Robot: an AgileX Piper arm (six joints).
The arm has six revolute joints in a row. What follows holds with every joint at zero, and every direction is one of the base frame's.
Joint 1 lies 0.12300 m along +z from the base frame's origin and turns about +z.
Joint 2 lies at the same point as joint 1 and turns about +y.
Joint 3 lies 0.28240 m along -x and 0.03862 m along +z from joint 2 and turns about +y.
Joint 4 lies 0.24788 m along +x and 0.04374 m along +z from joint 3 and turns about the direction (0.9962, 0, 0.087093).
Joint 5 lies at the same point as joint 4 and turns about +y.
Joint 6 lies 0.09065 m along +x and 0.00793 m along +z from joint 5 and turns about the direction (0.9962, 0, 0.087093).
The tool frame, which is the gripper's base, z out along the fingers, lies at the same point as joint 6; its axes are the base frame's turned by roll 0.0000, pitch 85.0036 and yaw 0.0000 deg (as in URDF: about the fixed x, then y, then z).
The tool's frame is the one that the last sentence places.
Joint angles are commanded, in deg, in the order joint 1, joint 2, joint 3, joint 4, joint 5, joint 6. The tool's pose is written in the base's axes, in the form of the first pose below.
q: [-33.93 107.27 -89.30 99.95 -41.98 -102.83]
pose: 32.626 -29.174 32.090; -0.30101 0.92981 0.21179; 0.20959 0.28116 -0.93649; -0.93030 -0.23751 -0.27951
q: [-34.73 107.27 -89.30 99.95 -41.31 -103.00]
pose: 32.320 -29.604 32.087; -0.30029 0.93042 0.21010; 0.21051 0.27948 -0.93679; -0.93033 -0.23708 -0.27979
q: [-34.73 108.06 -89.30 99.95 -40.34 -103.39]
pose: 32.690 -29.721 31.482; -0.31626 0.92201 0.22333; 0.21222 0.29821 -0.93061; -0.92463 -0.24692 -0.28998
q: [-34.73 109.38 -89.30 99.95 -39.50 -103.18]
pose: 33.173 -29.933 30.463; -0.32957 0.91521 0.23187; 0.22231 0.31391 -0.92306; -0.91758 -0.25267 -0.30692
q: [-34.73 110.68 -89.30 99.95 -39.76 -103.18]
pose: 33.462 -30.172 29.455; -0.34683 0.91137 0.22162; 0.23506 0.31320 -0.92014; -0.90800 -0.26704 -0.32286
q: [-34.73 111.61 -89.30 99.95 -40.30 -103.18]
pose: 33.603 -30.348 28.733; -0.35935 0.90970 0.20812; 0.24540 0.30729 -0.91943; -0.90036 -0.27933 -0.33367
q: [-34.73 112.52 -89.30 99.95 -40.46 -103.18]
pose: 33.789 -30.500 28.020; -0.37119 0.90654 0.20099; 0.25410 0.30736 -0.91704; -0.89311 -0.28932 -0.34444
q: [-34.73 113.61 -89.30 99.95 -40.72 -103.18]
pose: 33.988 -30.675 27.162; -0.38528 0.90279 0.19112; 0.26468 0.30652 -0.91433; -0.88403 -0.30169 -0.35705
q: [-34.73 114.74 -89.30 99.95 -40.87 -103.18]
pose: 34.198 -30.843 26.266; -0.39965 0.89828 0.18270; 0.27510 0.30765 -0.91086; -0.87441 -0.31376 -0.37007
